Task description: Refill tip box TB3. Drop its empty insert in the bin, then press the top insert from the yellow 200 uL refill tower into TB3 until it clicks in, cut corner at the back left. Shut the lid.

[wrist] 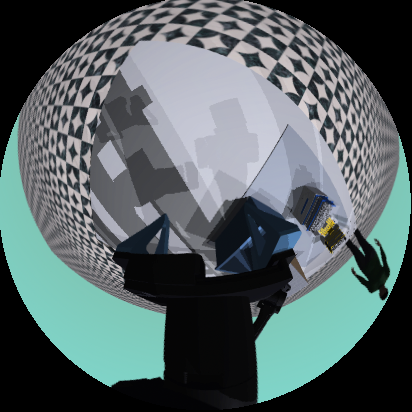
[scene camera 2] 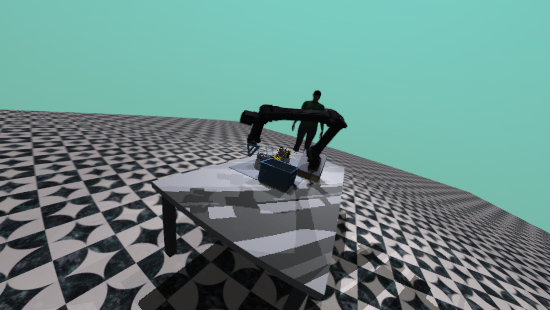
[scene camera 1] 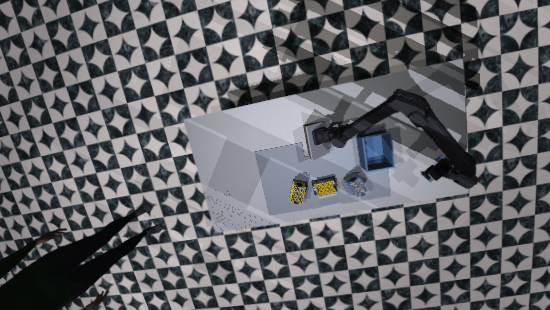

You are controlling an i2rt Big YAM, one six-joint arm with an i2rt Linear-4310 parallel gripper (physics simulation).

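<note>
My gripper (scene camera 1: 427, 175) (scene camera 2: 251, 149) (wrist: 204, 211) is open and empty. It hangs above the table, to the right of the blue bin (scene camera 1: 374, 151) (scene camera 2: 277, 174) (wrist: 269, 230) in the overhead view. Three tip items stand in a row on the grey mat (scene camera 1: 277, 181): a tall yellow refill tower (scene camera 1: 298, 191), a box with a yellow insert (scene camera 1: 324, 187) (scene camera 2: 283, 152) (wrist: 331, 233), and a blue-trimmed box with a grey insert (scene camera 1: 357, 184) (wrist: 316, 211). I cannot read any labels. All of them are far from the fingers.
The arm's base plate (scene camera 1: 312, 154) (scene camera 2: 307, 175) sits behind the bin. The table edge (scene camera 1: 442, 192) runs close below the gripper in the overhead view. A person (scene camera 1: 56, 266) (scene camera 2: 309, 119) (wrist: 370, 265) stands on the tiled floor beyond the table.
</note>
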